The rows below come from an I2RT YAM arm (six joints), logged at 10 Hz.
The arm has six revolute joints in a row. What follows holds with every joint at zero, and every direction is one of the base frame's.
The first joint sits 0.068 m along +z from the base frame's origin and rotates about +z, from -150 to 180 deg.
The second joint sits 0.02 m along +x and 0.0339 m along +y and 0.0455 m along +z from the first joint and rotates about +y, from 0 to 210 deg.
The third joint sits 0.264 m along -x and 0.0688 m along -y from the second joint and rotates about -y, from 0 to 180 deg.
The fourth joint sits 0.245 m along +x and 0.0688 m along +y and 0.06 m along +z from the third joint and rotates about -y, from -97 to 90 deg.
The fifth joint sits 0.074 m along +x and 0.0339 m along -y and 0.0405 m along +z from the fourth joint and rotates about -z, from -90 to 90 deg.
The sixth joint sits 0.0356 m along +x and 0.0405 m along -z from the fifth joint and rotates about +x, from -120 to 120 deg.
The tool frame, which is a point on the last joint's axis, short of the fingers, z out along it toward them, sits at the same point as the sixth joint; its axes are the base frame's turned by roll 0, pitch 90 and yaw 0 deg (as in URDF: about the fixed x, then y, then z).
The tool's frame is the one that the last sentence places.
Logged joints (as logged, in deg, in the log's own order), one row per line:
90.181, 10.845, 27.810, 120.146, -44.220, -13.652
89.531, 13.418, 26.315, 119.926, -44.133, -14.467
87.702, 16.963, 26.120, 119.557, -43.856, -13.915
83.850, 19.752, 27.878, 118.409, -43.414, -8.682
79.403, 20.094, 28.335, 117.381, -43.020, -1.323
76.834, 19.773, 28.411, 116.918, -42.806, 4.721
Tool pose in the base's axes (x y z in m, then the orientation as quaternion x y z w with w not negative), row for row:
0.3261, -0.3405, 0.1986, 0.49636, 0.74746, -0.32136, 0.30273
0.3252, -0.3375, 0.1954, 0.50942, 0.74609, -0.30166, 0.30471
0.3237, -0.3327, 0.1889, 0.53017, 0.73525, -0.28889, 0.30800
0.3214, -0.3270, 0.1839, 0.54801, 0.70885, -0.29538, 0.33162
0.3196, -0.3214, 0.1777, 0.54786, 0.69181, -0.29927, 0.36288
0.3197, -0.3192, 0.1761, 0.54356, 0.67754, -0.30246, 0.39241
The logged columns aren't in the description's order. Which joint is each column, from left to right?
Columns, left to right: joint 3, joint 6, joint 5, joint 2, joint 1, joint 4.
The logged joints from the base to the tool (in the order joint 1, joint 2, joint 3, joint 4, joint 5, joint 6), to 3 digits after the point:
-44.220, 120.146, 90.181, -13.652, 27.810, 10.845
-44.133, 119.926, 89.531, -14.467, 26.315, 13.418
-43.856, 119.557, 87.702, -13.915, 26.120, 16.963
-43.414, 118.409, 83.850, -8.682, 27.878, 19.752
-43.020, 117.381, 79.403, -1.323, 28.335, 20.094
-42.806, 116.918, 76.834, 4.721, 28.411, 19.773

